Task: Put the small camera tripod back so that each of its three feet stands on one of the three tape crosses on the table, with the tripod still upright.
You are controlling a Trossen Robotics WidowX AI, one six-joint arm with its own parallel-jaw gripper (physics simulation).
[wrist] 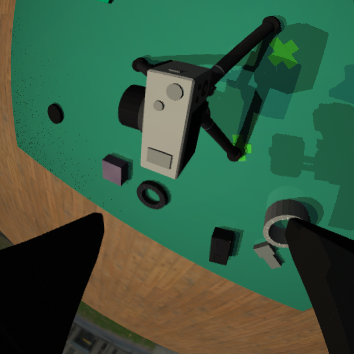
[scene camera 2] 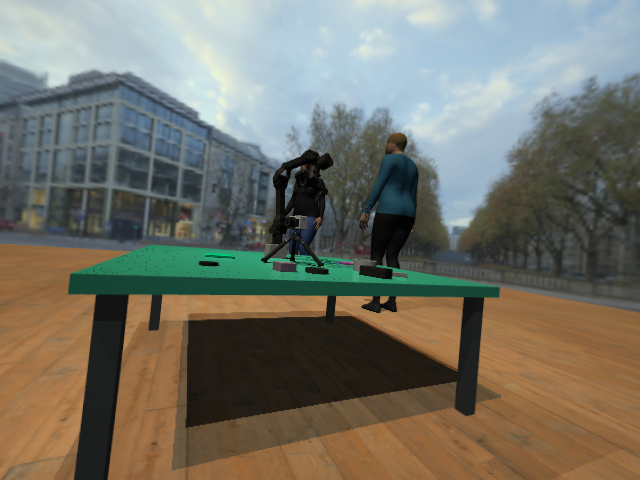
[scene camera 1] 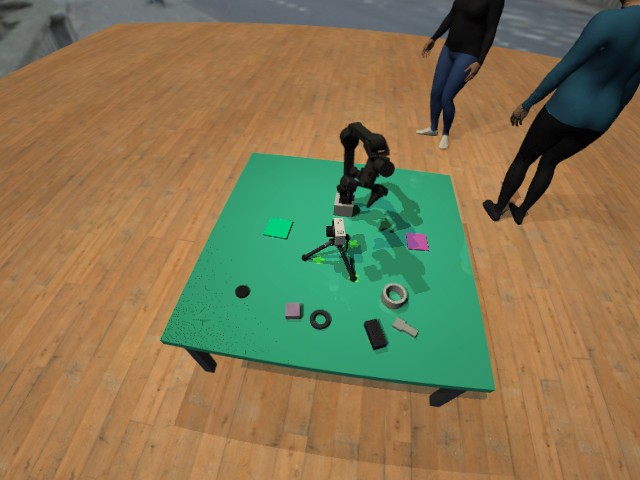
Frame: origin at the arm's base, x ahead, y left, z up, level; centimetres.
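Seen in the pictures: gripper, fingertip midpoint: point(wrist: 199, 226) point(scene camera 2: 309, 197) point(scene camera 1: 357, 205); arm's base, origin of the base link: point(scene camera 2: 277, 244) point(scene camera 1: 345, 199).
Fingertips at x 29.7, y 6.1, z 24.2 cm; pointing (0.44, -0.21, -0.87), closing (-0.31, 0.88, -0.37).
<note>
Pixels of each thing's middle, then the offset from my fingertips to it.
- lower green tape cross, body centre: point(wrist: 238, 147) dx +12.4, dy +3.5, dz -31.7 cm
- visible cross, body centre: point(wrist: 282, 52) dx -7.0, dy +1.3, dz -31.7 cm
- left cross, body centre: point(scene camera 1: 318, 259) dx +5.8, dy -13.5, dz -31.7 cm
- grey ring, body centre: point(wrist: 285, 224) point(scene camera 1: 393, 295) point(scene camera 2: 364, 265) dx +20.1, dy +21.4, dz -29.3 cm
- black ring, body centre: point(wrist: 151, 194) point(scene camera 2: 316, 270) point(scene camera 1: 319, 319) dx +35.8, dy -7.6, dz -31.0 cm
- mauve block, body centre: point(wrist: 114, 169) point(scene camera 2: 284, 266) point(scene camera 1: 292, 310) dx +34.6, dy -19.0, dz -30.3 cm
- black block, body centre: point(wrist: 220, 246) point(scene camera 2: 375, 271) point(scene camera 1: 374, 334) dx +38.5, dy +14.7, dz -30.0 cm
- grey piece, body centre: point(wrist: 268, 255) point(scene camera 1: 405, 327) dx +33.2, dy +27.0, dz -31.0 cm
- black disc, body centre: point(wrist: 54, 113) point(scene camera 1: 242, 291) dx +29.7, dy -42.6, dz -31.2 cm
- magenta, body centre: point(scene camera 1: 417, 241) dx -14.7, dy +32.9, dz -31.2 cm
The small camera point(scene camera 1: 339, 230) point(scene camera 2: 298, 222) point(wrist: 167, 122) sits on the black tripod point(scene camera 1: 346, 262) point(scene camera 2: 307, 250) point(wrist: 243, 48), which stands upright. In the wrist view, one foot touches the edge of the lower green tape cross point(wrist: 242, 148). The upper-right foot stands apart from the other visible cross point(wrist: 284, 52). In scene camera 1, the left foot stands left of the left cross point(scene camera 1: 318, 259); in the wrist view that cross is hidden. My gripper point(scene camera 1: 376, 199) point(wrist: 199, 226) is open and empty, above and behind the tripod on the arm's side, not touching it.
On the green table point(scene camera 1: 222, 310) point(scene camera 2: 155, 284) are a grey ring point(scene camera 1: 394, 296), a black ring point(scene camera 1: 320, 319), a mauve block point(scene camera 1: 293, 311), a black block point(scene camera 1: 375, 334), a grey piece point(scene camera 1: 405, 327), a black disc point(scene camera 1: 241, 291), and green point(scene camera 1: 278, 228) and magenta point(scene camera 1: 417, 241) squares.
</note>
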